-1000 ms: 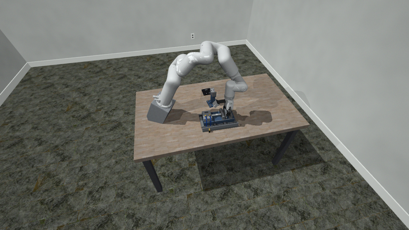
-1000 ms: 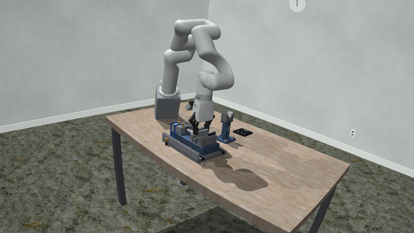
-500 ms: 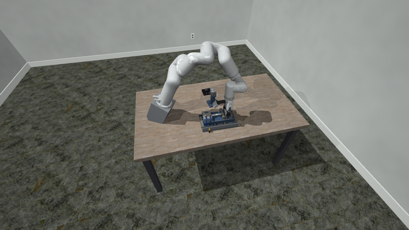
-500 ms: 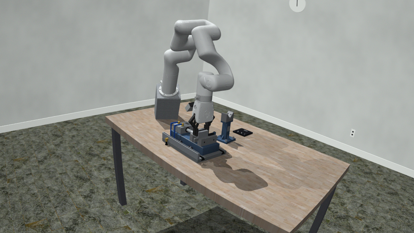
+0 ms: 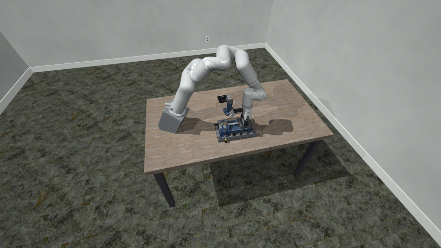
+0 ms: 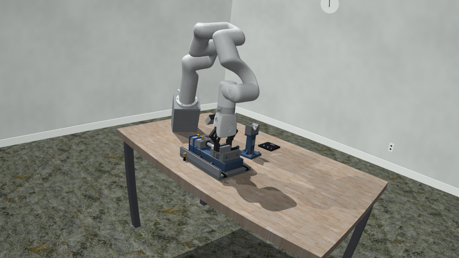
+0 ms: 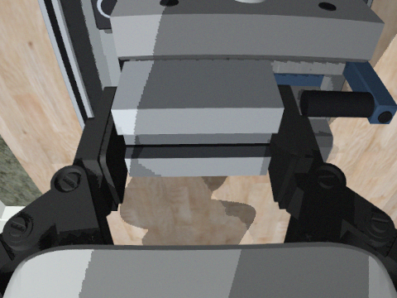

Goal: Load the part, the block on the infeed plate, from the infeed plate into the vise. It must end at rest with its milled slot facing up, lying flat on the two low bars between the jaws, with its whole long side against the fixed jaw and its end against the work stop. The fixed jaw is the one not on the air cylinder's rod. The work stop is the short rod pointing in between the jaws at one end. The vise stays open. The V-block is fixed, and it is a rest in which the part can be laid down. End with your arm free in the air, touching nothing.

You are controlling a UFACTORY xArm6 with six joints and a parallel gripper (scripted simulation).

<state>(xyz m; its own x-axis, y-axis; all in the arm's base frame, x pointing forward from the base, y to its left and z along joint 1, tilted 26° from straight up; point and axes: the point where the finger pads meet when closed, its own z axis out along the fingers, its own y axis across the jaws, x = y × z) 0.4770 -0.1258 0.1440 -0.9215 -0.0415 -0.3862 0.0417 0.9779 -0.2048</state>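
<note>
Right now my hand is right at the grey block. Round my hand: dark work stop rod: 7 cm to the left, 2 cm below; fixed jaw: 3 cm ahead, 2 cm to the left, 4 cm below; moving jaw: 3 cm behind, 2 cm to the left, 4 cm below.
</note>
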